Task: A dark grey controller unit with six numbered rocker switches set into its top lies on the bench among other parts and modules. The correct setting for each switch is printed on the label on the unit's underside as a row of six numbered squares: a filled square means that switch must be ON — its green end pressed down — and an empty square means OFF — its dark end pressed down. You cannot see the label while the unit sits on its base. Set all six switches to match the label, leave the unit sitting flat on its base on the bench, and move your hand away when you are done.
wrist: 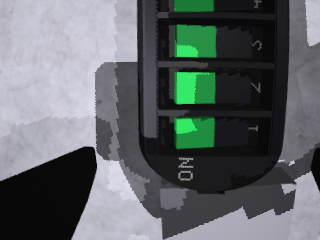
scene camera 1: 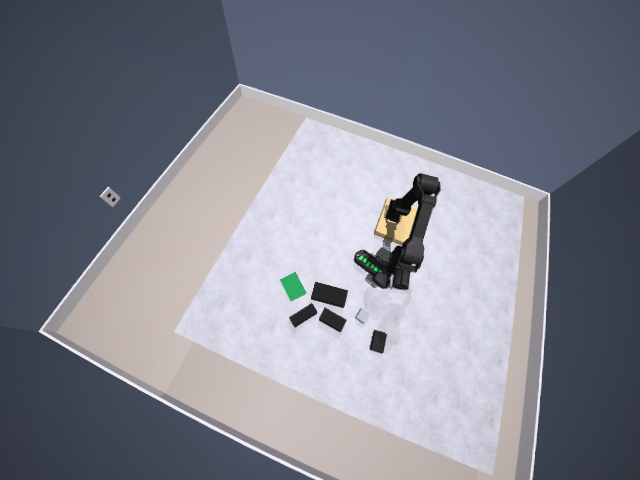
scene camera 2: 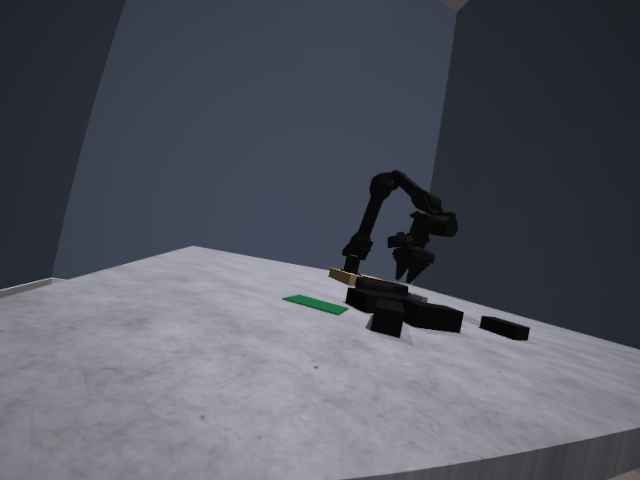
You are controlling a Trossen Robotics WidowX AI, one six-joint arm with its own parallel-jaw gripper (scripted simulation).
Scene:
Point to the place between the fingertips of my gripper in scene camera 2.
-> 402,281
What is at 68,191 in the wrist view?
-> My gripper.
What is my gripper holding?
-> Nothing.

